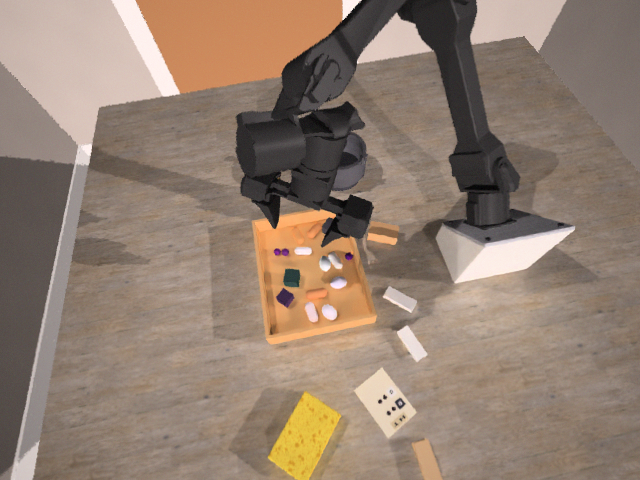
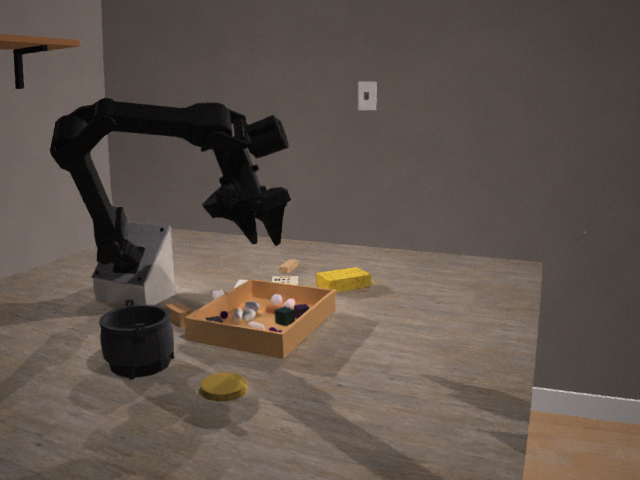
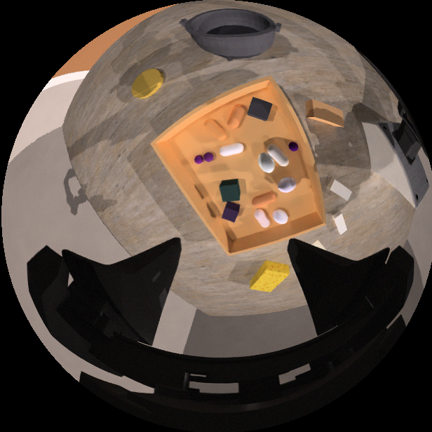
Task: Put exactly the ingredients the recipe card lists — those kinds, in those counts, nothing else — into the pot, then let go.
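Places are measured from the arm's base along level axes (x ahead, y left, z up), in metres.
Pixels of known places: gripper, between the fingertips: (image 1: 298, 236) (image 2: 266, 244); arm's base, origin of its link: (image 1: 488, 222) (image 2: 129, 260).
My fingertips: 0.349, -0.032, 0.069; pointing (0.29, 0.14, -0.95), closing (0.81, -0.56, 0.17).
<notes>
For each thing: its top centre in the pictures, then the offset to it from my fingertips, as dx, dy, dz.
- orange tray, centre of its top: (image 2: 264, 303) (image 1: 309, 264) -0.009, +0.000, -0.118
- green cube, centre of its top: (image 2: 284, 309) (image 1: 291, 275) +0.031, +0.008, -0.130
- purple cube, centre of its top: (image 1: 284, 295) (image 2: 301, 306) +0.052, +0.044, -0.133
- dark pot, centre of its top: (image 2: 134, 311) (image 1: 339, 145) -0.138, -0.233, -0.068
- recipe card, centre of its top: (image 1: 384, 401) (image 2: 285, 281) -0.073, +0.264, -0.162
- yellow sponge, centre of its top: (image 1: 305, 435) (image 2: 343, 273) +0.069, +0.278, -0.133
- yellow disc, centre of its top: (image 2: 223, 383) +0.039, -0.263, -0.151
- wooden block, centre of its top: (image 2: 178, 307) (image 1: 383, 229) -0.178, -0.041, -0.133
- wooden piece, centre of its top: (image 1: 430, 468) (image 2: 288, 263) -0.106, +0.370, -0.148
My gripper (image 1: 299, 236) (image 2: 266, 243) (image 3: 236, 244) is open and empty, high above the orange tray (image 1: 320, 332) (image 2: 232, 341) (image 3: 277, 239). The tray holds three purple balls, one at its right (image 3: 293, 146); a green cube (image 1: 291, 277) (image 3: 230, 190), a purple cube (image 1: 284, 297) (image 3: 231, 212) and a black cube (image 3: 260, 108); three orange capsules, one near the front (image 1: 316, 293) (image 3: 264, 199); three pale capsules and three pale eggs. The dark pot (image 1: 356, 160) (image 2: 136, 343) (image 3: 250, 47) stands behind the tray; its inside is too dark to read. The recipe card (image 1: 369, 392) (image 2: 284, 280) shows small dots and squares.
A yellow sponge (image 1: 305, 436) (image 2: 343, 279) (image 3: 270, 276) lies in front of the tray. A yellow disc (image 2: 223, 386) (image 3: 148, 83) lies near the pot. Two white blocks (image 1: 399, 299) (image 1: 412, 343) and a wooden block (image 1: 383, 233) (image 3: 325, 113) lie right of the tray. Another wooden piece (image 1: 427, 459) lies beyond the card.
</notes>
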